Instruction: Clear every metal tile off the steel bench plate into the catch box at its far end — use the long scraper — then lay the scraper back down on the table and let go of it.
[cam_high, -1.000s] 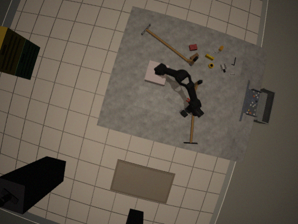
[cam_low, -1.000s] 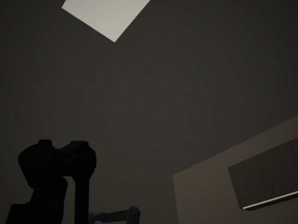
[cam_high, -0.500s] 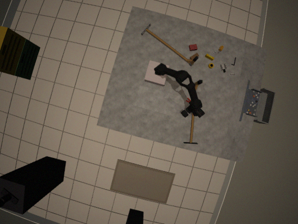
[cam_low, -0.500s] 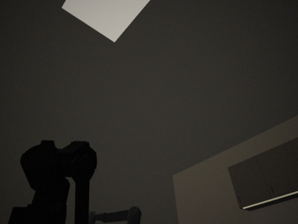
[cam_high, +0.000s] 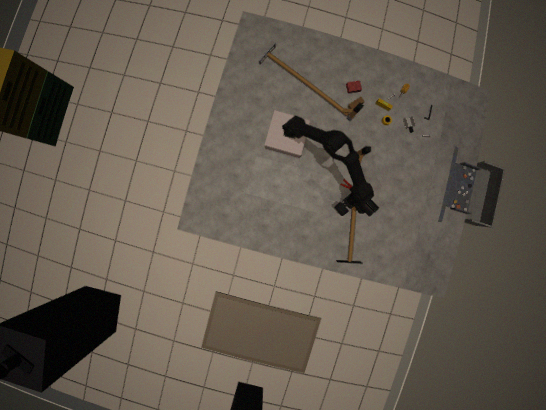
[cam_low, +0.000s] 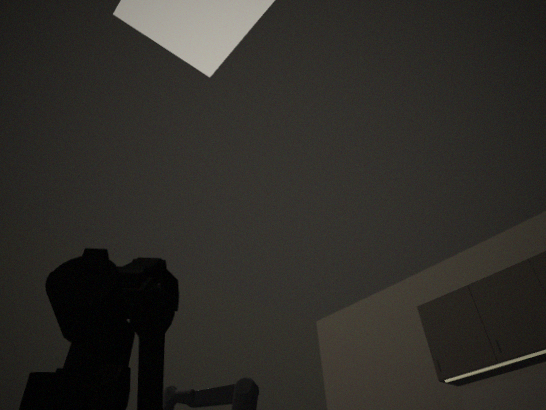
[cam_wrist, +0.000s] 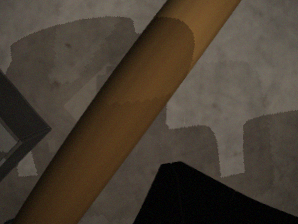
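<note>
Now: the long scraper 5 cm above my gripper tip, 3 cm ahead of it and 2 cm to the right of it. Also, from my gripper tip: yellow ring (50 cm to the left, 13 cm ahead); brown block (54 cm to the left, 6 cm behind); small box (7 cm ahead, 4 cm to the left).
</note>
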